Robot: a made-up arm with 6 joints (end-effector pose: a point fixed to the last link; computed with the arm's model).
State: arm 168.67 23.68 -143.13 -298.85 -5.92 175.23
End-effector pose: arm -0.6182 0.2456 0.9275 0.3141 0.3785 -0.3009 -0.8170
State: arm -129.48 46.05 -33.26 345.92 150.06 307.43
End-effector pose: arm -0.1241 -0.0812 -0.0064 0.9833 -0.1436 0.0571 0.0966
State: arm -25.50 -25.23 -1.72 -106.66 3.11 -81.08
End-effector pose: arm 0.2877 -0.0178 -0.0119 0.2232 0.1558 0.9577 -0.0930
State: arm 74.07 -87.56 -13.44 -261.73 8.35 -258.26
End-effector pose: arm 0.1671 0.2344 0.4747 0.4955 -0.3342 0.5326 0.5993
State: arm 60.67 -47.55 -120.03 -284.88 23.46 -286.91
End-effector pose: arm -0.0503 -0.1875 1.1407 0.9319 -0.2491 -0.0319 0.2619
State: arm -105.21 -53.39 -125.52 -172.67 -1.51 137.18
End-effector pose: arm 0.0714 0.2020 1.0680 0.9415 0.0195 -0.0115 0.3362
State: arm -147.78 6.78 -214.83 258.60 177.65 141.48
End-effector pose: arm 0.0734 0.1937 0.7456 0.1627 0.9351 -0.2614 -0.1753
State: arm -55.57 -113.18 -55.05 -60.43 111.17 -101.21
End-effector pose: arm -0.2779 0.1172 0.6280 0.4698 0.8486 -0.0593 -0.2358
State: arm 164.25 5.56 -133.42 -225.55 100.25 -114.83
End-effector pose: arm -0.4269 -0.0080 1.0505 0.8035 0.5299 0.0420 0.2680
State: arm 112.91 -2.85 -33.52 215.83 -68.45 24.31
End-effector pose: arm -0.2037 0.1997 0.1648 0.3228 0.5044 -0.7855 0.1559
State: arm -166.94 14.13 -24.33 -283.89 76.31 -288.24
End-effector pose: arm -0.3038 -0.1910 -0.1067 0.6020 0.7148 0.3552 -0.0222
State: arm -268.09 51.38 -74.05 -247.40 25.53 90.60
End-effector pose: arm 0.0176 0.6580 -0.2372 0.0213 0.5633 -0.7530 -0.3393
